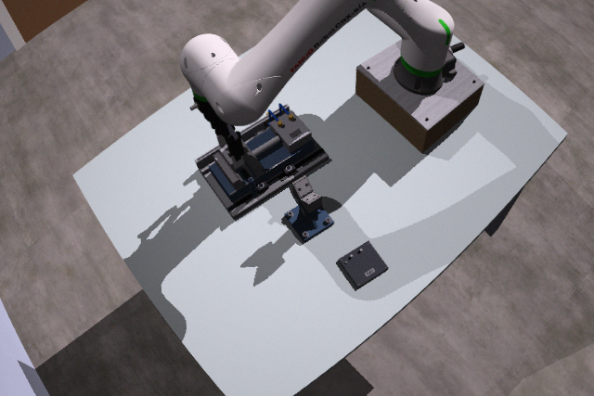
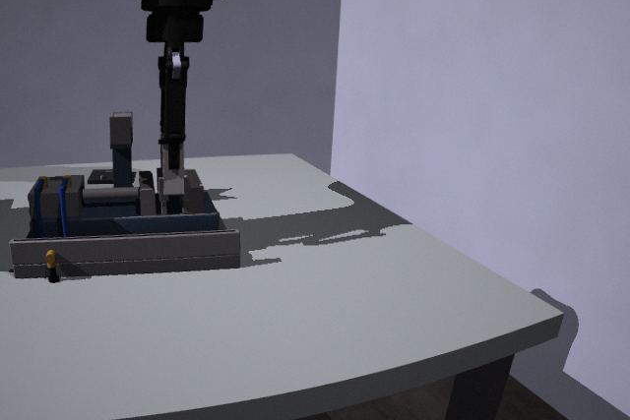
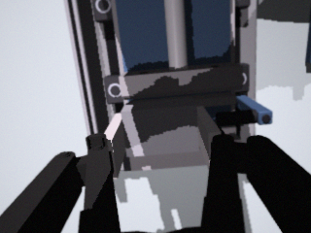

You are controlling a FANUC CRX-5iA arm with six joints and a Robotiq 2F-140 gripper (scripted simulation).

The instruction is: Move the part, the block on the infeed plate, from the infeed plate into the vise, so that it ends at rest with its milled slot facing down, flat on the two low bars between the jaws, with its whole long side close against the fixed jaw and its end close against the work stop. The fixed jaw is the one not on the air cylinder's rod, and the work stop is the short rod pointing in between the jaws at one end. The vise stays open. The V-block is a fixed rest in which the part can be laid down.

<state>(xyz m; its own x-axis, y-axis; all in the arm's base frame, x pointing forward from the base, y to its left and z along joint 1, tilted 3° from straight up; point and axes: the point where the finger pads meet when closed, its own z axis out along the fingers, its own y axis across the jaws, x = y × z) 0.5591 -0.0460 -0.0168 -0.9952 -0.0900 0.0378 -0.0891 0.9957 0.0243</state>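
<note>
Now: the part 30 mm below my hand. Also, from my hand: moving jaw 40 mm behind, 20 mm to the left, 40 mm below; then fixed jaw 30 mm ahead, 20 mm to the left, 40 mm below; then black work stop 10 mm behind, 70 mm to the left, 30 mm below.
</note>
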